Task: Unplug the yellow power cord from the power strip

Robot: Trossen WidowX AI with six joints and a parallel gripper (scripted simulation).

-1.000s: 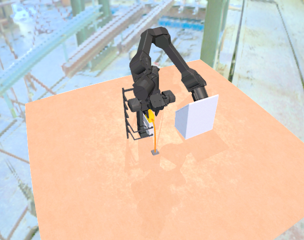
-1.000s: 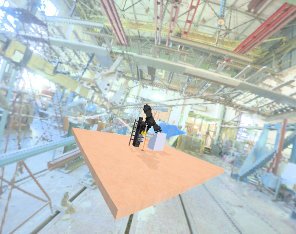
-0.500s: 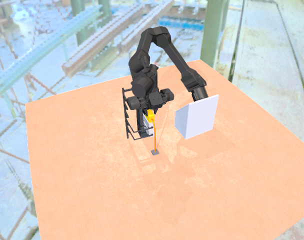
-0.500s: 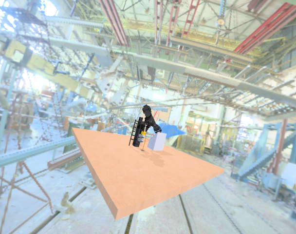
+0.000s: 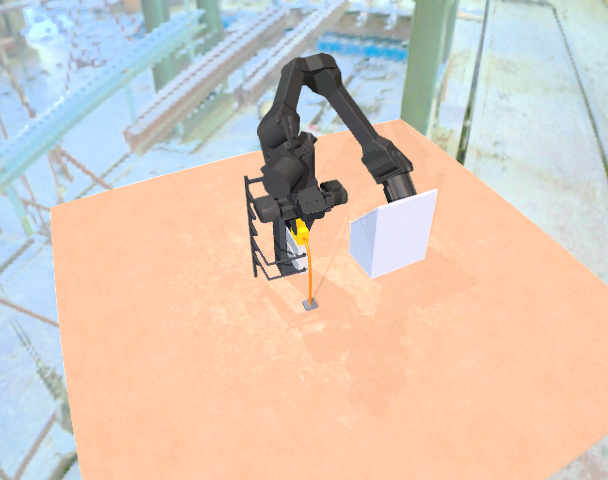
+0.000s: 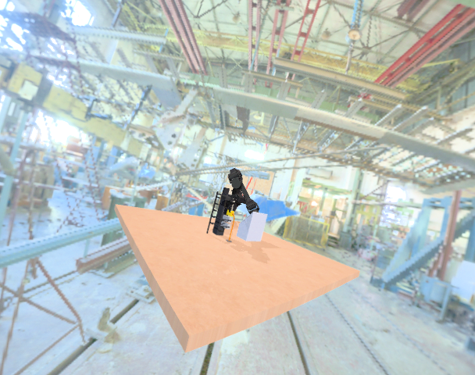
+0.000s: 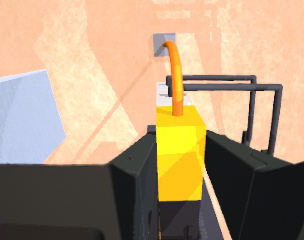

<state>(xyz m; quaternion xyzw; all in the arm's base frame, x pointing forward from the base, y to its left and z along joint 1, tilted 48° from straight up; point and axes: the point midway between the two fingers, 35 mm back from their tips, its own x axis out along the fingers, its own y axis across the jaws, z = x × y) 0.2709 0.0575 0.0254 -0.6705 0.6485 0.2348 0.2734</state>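
The yellow plug lies 30 mm to the right of my gripper tip.
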